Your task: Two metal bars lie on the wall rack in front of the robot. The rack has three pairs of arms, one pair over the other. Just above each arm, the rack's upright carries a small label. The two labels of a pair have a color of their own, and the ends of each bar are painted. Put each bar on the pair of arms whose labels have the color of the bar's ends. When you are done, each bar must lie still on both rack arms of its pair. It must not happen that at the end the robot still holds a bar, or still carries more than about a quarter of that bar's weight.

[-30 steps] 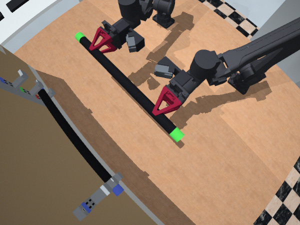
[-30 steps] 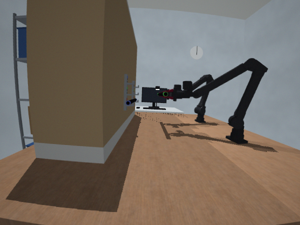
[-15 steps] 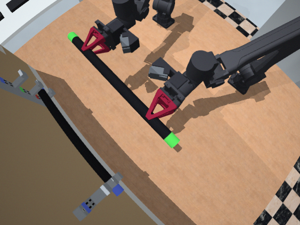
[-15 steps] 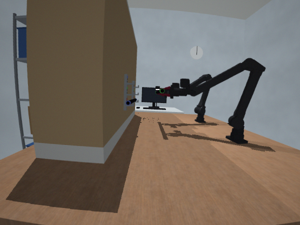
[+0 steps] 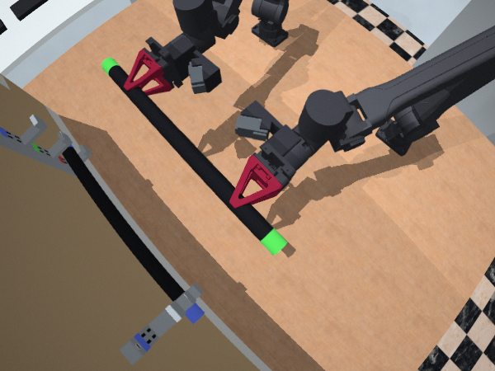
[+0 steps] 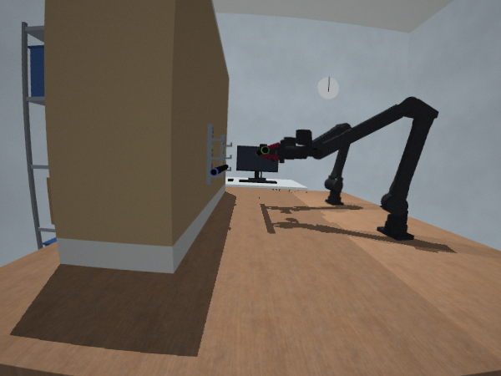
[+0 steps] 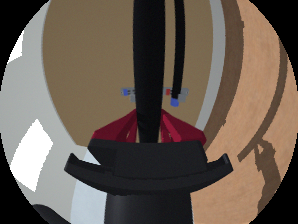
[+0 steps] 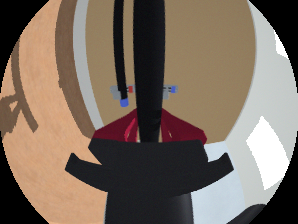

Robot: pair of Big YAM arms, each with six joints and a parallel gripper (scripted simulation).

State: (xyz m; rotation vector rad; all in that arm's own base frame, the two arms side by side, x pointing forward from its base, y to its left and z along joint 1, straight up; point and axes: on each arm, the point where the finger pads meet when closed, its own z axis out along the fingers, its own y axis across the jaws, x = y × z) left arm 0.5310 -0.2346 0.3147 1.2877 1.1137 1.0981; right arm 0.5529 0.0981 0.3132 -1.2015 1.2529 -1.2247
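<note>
My left hand is 150 mm to the left of the green-ended bar. Also, from my left hand: brown wall (380 mm ahead, 140 mm to the right, 140 mm above); then blue-ended bar (200 mm ahead, 150 mm to the right, 100 mm below).
</note>
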